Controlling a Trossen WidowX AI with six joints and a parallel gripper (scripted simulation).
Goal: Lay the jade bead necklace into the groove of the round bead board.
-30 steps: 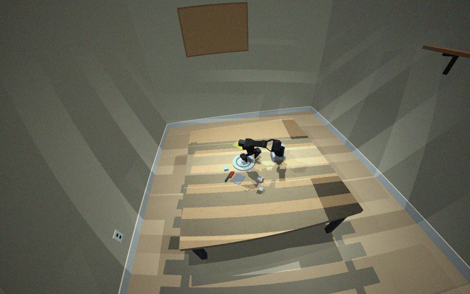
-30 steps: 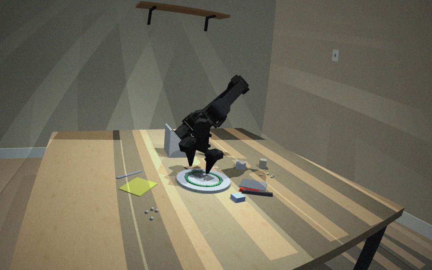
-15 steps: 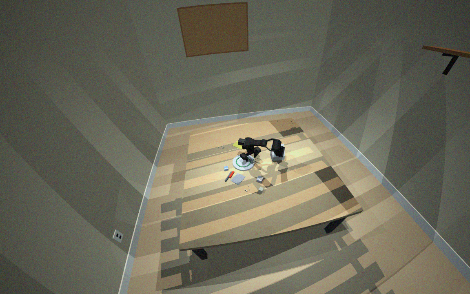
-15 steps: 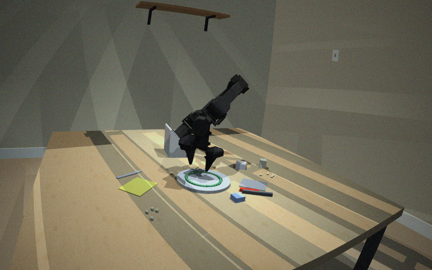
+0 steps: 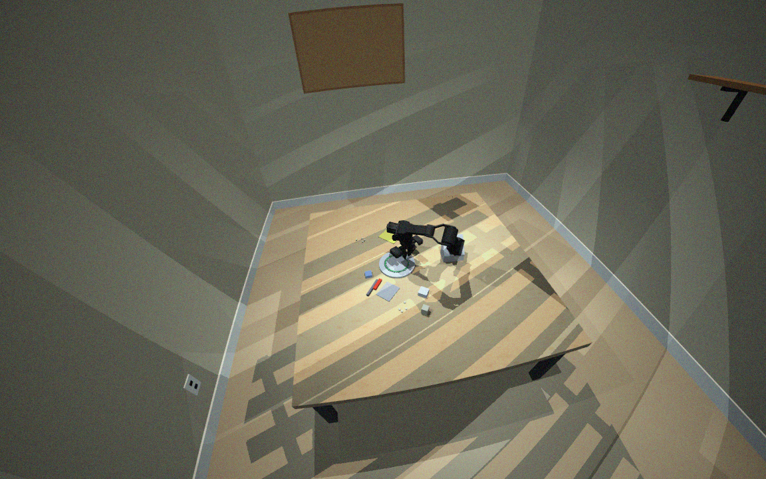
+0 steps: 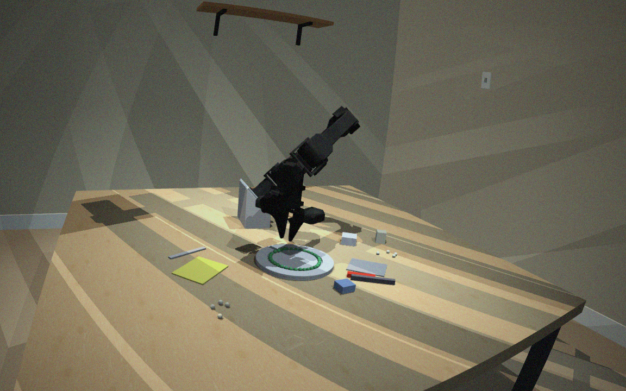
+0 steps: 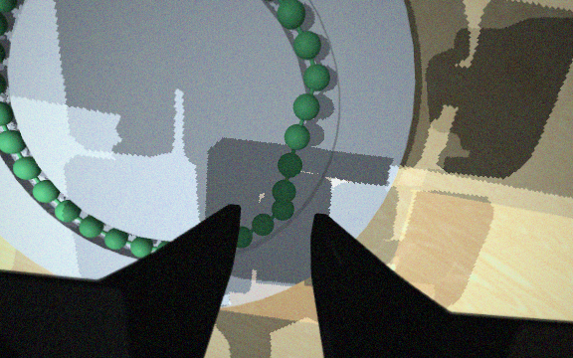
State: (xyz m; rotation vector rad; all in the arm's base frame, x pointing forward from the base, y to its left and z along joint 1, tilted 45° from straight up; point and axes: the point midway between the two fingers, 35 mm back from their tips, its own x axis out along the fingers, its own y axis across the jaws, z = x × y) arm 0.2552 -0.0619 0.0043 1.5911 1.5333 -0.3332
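The round grey bead board is 60 mm ahead of my gripper tip and 30 mm below it. Also, from my gripper tip: grey plate 160 mm to the left, 150 mm ahead, 40 mm below; then blue block 220 mm ahead, 30 mm to the left, 30 mm below; then red and black pen 210 mm ahead, 110 mm to the left, 40 mm below.
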